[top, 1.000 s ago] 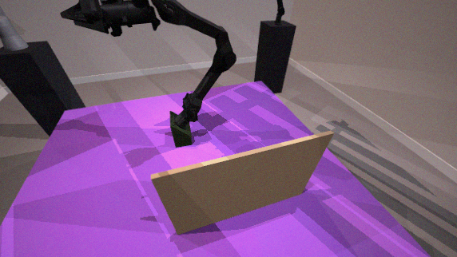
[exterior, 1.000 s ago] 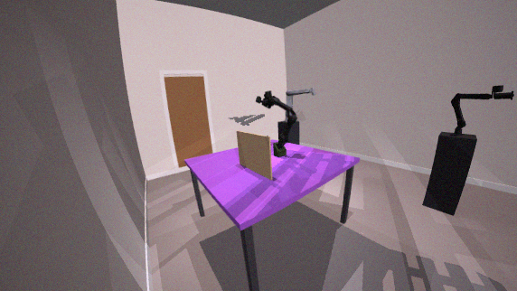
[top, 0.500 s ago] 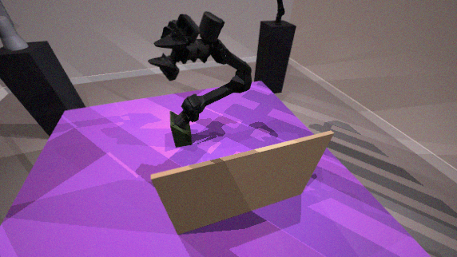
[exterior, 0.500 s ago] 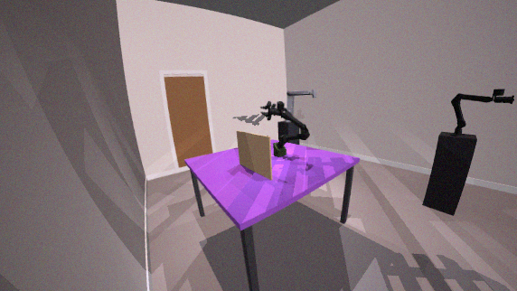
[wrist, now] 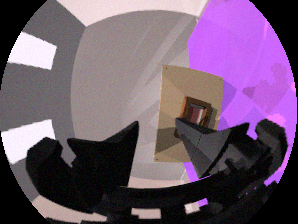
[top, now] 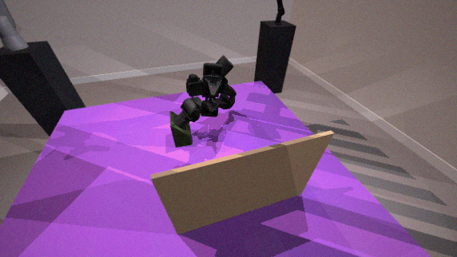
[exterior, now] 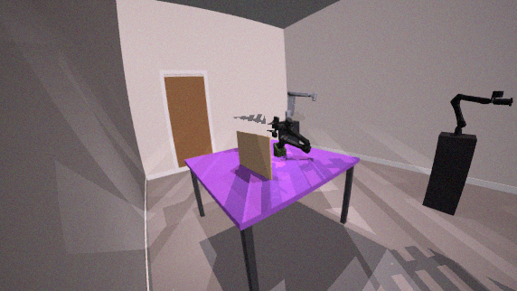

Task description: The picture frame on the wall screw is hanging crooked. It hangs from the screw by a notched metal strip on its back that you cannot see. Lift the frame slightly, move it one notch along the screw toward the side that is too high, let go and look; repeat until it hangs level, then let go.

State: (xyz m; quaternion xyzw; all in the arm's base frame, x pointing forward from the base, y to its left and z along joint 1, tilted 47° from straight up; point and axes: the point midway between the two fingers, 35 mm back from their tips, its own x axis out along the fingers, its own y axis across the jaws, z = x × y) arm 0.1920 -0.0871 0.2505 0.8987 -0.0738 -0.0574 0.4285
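My gripper tip is now 180 mm short of the picture frame, 160 mm above it and 40 mm to the right of it. Round my gripper tip: wall panel: 190 mm ahead, 180 mm below, 60 mm to the left.
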